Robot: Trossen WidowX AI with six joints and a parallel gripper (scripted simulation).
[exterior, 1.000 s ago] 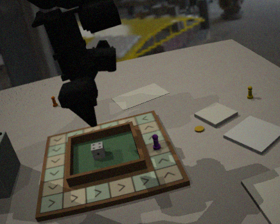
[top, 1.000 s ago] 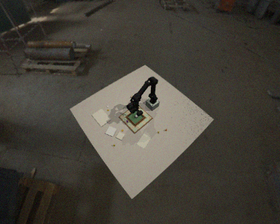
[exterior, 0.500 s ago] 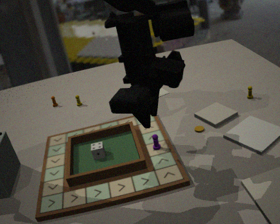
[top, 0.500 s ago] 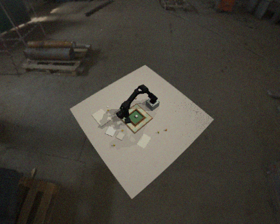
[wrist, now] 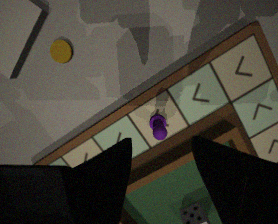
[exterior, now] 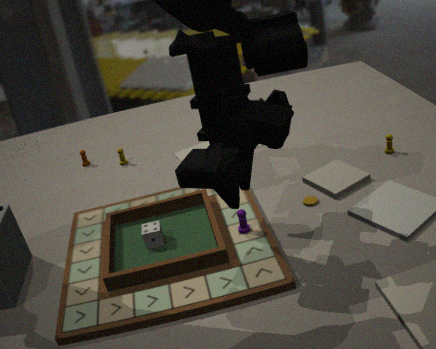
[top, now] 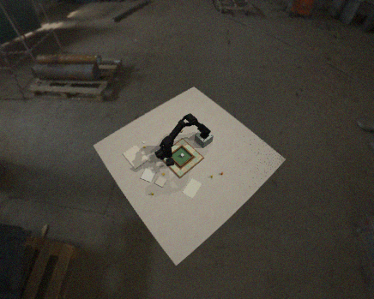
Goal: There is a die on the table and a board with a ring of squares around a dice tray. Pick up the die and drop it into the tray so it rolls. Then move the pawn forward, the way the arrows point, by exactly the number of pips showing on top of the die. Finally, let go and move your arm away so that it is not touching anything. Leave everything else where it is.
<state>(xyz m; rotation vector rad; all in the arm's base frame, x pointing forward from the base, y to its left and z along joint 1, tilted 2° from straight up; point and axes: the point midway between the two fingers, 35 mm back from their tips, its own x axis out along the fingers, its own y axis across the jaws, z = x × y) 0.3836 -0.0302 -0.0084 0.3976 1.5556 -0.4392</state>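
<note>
Now: the purple pawn 40 mm below my gripper tip. The rest, counted from my gripper tip: die 120 mm behind, 40 mm below, 20 mm to the left; dice tray 110 mm behind, 60 mm below, 20 mm to the left; white card 300 mm to the left, 60 mm below, 10 mm ahead.
</note>
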